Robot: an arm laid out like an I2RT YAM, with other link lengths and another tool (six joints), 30 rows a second.
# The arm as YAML. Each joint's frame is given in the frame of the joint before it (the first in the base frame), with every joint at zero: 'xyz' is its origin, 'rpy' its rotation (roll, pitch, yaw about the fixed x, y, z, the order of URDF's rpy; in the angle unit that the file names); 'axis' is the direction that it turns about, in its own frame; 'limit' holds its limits. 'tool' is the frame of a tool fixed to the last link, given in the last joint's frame.
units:
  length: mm
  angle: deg
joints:
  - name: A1
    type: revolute
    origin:
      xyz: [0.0, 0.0, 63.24]
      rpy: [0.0, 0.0, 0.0]
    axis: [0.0, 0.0, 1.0]
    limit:
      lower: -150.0
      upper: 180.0
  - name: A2
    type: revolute
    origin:
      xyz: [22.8, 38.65, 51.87]
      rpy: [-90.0, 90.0, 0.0]
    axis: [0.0, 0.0, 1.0]
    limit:
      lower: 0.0
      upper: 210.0
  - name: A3
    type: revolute
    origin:
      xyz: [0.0, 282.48, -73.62]
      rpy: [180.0, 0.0, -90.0]
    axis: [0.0, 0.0, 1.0]
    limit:
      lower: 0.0
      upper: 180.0
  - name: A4
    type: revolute
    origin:
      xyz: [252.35, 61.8, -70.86]
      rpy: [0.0, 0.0, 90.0]
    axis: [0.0, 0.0, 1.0]
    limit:
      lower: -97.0
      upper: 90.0
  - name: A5
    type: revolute
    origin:
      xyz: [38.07, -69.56, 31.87]
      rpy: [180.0, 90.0, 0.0]
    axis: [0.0, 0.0, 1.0]
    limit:
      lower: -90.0
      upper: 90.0
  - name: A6
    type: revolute
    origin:
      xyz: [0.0, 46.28, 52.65]
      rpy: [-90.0, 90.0, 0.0]
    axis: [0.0, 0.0, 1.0]
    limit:
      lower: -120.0
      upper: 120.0
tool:
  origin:
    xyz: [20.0, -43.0, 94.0]
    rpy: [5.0, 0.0, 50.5]
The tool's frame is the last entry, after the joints.
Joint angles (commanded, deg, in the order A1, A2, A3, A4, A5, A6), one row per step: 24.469 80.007 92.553 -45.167 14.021 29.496; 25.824 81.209 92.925 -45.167 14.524 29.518; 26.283 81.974 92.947 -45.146 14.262 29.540; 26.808 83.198 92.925 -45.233 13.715 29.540; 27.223 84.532 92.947 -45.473 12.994 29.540; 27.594 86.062 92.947 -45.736 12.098 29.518; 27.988 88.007 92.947 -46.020 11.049 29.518; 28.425 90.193 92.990 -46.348 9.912 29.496; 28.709 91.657 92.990 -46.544 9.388 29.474; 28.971 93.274 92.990 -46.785 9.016 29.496; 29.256 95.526 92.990 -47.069 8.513 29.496; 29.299 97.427 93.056 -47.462 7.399 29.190; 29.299 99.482 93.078 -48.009 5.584 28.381; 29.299 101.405 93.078 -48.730 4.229 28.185; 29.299 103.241 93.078 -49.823 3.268 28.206; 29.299 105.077 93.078 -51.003 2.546 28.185; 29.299 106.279 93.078 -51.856 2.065 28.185; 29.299 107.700 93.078 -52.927 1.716 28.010
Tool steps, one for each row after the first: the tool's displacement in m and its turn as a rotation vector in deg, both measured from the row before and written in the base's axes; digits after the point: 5 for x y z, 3 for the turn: 0.00206 0.01006 -0.00514 -0.582 0.637 0.922; 0.00187 0.00525 -0.00490 -0.168 0.716 0.665; 0.00309 0.00728 -0.00879 -0.316 1.332 0.974; 0.00319 0.00704 -0.00984 -0.325 1.576 0.996; 0.00355 0.00747 -0.01159 -0.353 1.842 1.091; 0.00443 0.00864 -0.01476 -0.443 2.286 1.198; 0.00433 0.00936 -0.01655 -0.509 2.535 1.292; 0.00283 0.00556 -0.01137 -0.487 1.629 0.674; 0.00320 0.00516 -0.01275 -0.646 1.761 0.504; 0.00427 0.00642 -0.01783 -0.906 2.398 0.619; 0.00256 0.00525 -0.01519 -0.525 2.308 0.983; 0.00089 0.00629 -0.01717 -0.462 2.804 1.732; 0.00050 0.00429 -0.01652 -0.421 2.815 0.924; -0.00051 0.00243 -0.01661 -0.708 2.960 0.484; -0.00101 0.00150 -0.01668 -0.932 2.937 0.363; -0.00119 0.00069 -0.01094 -0.629 2.004 0.211; -0.00173 0.00015 -0.01301 -1.005 2.300 0.300
